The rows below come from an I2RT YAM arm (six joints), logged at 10 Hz.
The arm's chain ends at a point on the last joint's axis. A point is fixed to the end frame.
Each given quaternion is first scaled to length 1.
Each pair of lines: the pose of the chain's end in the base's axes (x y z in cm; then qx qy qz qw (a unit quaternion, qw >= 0)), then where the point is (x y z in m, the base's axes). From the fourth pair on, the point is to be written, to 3 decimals.
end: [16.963 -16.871 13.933 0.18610 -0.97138 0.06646 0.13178]
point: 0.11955 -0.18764 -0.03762
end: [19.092 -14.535 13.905 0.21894 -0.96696 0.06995 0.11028]
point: 0.14889 -0.16582 -0.03982
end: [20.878 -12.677 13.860 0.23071 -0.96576 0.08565 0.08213]
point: 0.17813 -0.15116 -0.04208
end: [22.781 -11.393 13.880 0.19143 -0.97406 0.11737 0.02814]
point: 0.218 -0.145 -0.043
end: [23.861 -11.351 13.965 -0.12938 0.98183 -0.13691 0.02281]
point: 0.248 -0.148 -0.042
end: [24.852 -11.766 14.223 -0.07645 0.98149 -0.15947 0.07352]
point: 0.276 -0.159 -0.036
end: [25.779 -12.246 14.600 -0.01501 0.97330 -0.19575 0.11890]
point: 0.300 -0.178 -0.025
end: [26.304 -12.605 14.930 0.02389 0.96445 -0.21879 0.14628]
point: 0.313 -0.191 -0.016
